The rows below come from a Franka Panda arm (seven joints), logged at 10 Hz.
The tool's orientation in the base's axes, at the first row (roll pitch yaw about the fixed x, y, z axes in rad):
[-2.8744, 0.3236, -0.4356]
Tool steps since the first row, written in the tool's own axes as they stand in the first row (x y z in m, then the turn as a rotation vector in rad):
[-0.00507, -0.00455, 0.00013, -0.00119, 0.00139, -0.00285]
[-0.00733, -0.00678, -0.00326, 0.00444, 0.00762, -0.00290]
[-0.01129, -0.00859, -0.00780, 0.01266, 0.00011, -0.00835]
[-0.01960, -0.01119, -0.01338, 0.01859, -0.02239, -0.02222]
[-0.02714, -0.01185, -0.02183, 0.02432, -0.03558, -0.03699]
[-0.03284, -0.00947, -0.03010, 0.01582, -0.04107, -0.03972]
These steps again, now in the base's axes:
[-0.00218, 0.00589, 0.00263, -0.00122, -0.00174, 0.00264]
[-0.00248, 0.00742, 0.00701, 0.00062, -0.00924, -0.00067]
[-0.00425, 0.00885, 0.01287, 0.01222, -0.00824, 0.00358]
[-0.00921, 0.01230, 0.02127, 0.03050, 0.00315, 0.02001]
[-0.01397, 0.01275, 0.03156, 0.04426, 0.00648, 0.03500]
[-0.01864, 0.00998, 0.04034, 0.04006, 0.01348, 0.04157]

